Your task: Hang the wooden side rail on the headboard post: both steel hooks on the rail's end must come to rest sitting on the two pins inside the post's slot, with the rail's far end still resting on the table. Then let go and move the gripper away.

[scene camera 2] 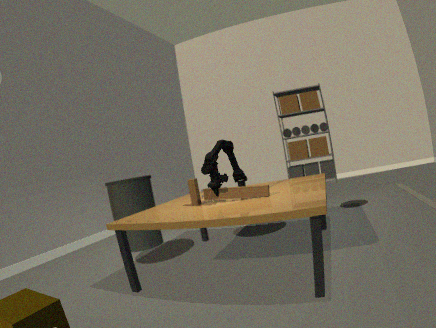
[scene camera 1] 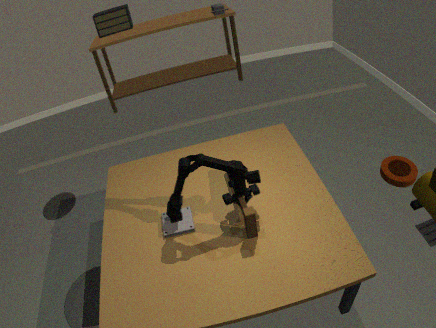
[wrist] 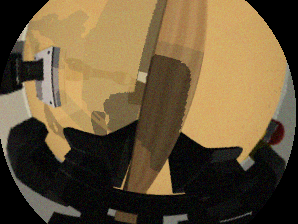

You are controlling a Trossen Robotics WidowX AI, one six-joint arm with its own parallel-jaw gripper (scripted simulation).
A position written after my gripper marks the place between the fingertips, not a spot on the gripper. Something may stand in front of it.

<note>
I see my gripper [wrist: 153, 123] and a wooden side rail [scene camera 2: 247, 191].
</note>
